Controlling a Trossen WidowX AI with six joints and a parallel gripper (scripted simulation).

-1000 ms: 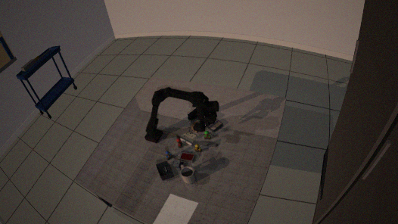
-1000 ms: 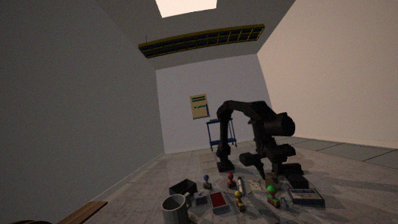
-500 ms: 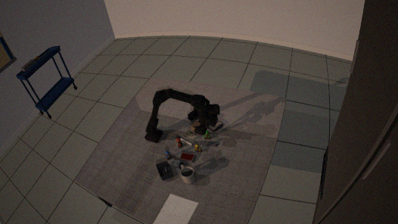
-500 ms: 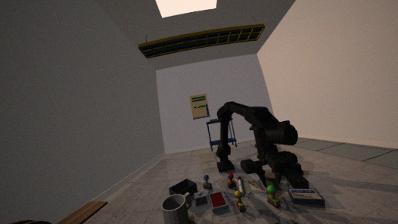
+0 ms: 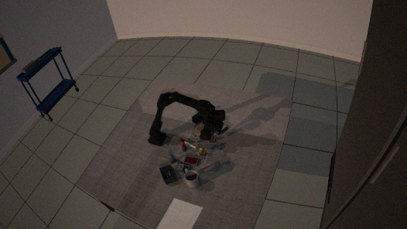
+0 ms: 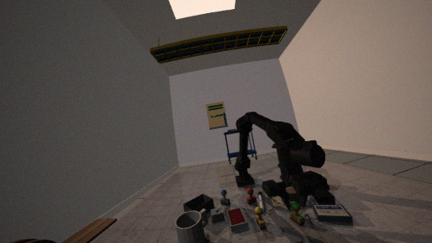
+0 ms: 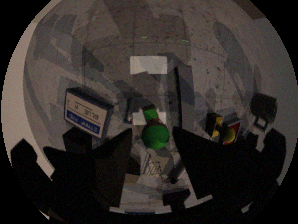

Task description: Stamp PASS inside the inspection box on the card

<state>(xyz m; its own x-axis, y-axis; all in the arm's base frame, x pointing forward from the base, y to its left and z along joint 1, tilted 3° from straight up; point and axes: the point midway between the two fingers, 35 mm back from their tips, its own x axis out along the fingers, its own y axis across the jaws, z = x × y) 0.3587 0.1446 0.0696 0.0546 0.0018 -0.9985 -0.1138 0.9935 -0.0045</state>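
The green-knobbed stamp is 3 cm below my gripper tip. From my gripper tip the other things lie so: yellow-knobbed stamp (12 cm to the right, 3 cm below); then pale card (12 cm behind, 3 cm to the right, 5 cm below); then cardboard box (11 cm behind, 4 cm to the left, 2 cm below).
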